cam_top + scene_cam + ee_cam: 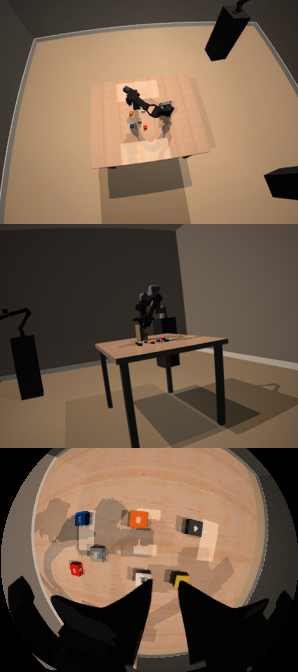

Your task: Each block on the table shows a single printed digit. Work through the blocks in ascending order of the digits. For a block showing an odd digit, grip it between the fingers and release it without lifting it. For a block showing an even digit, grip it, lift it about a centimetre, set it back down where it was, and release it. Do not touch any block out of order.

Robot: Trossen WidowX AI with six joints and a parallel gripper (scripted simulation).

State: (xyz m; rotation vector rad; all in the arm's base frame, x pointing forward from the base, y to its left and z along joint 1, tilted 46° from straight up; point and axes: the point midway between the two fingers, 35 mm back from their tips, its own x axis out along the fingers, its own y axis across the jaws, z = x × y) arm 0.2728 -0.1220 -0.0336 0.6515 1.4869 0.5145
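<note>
My gripper tip is 90 mm short of the blue block, 170 mm to the right of it and 120 mm above it. Round my gripper tip: yellow block 70 mm behind, 60 mm to the right, 120 mm below; orange block 70 mm ahead, 30 mm to the left, 120 mm below; black block 50 mm ahead, 80 mm to the right, 120 mm below.
</note>
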